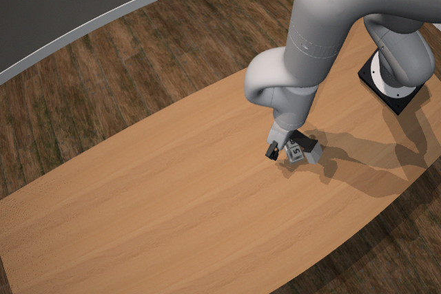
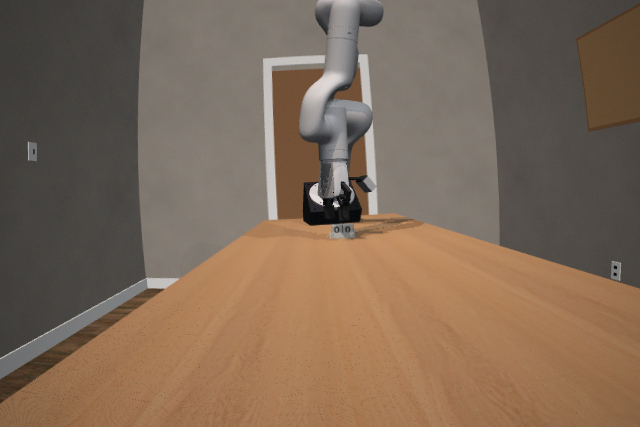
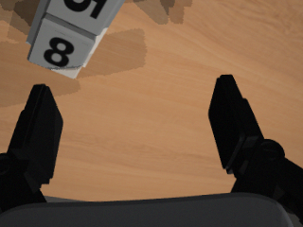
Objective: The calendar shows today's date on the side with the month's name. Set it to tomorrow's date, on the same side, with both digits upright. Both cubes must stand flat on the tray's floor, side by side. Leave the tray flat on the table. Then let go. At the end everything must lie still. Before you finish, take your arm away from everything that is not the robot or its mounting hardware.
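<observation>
The white digit cube lies 4 cm below my hand, 4 cm behind it and 1 cm to the left of it. From my hand the other things lie so: calendar tray: 6 cm below, 4 cm behind, 3 cm to the left.
</observation>
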